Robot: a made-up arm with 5 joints.
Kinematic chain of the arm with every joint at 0, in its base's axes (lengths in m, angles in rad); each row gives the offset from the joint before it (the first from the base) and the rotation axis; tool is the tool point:
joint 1: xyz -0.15 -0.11 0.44 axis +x
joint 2: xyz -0.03 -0.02 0 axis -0.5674 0.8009 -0.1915
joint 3: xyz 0.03 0 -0.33 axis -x
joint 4: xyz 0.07 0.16 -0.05 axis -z
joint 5: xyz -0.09 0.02 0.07 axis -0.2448 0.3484 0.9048
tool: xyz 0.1 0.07 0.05
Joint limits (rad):
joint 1: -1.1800..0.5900
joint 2: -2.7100..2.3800
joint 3: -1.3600..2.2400
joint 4: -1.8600..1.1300
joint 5: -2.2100..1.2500
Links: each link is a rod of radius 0.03 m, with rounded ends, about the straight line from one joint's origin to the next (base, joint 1, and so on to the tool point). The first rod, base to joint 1, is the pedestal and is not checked.
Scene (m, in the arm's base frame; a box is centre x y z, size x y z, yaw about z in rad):
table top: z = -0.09
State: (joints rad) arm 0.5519 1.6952 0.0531 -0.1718 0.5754
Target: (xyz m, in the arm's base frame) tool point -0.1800 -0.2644 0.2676
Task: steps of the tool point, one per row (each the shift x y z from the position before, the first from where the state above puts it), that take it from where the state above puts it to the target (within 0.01 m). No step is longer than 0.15 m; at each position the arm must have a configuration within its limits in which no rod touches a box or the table.
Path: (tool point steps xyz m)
1: 0.1005 -0.0335 -0.0687
2: 0.1036 -0.0744 -0.0244
3: 0.0909 -0.0881 0.0294
4: 0.0677 -0.0762 0.0755

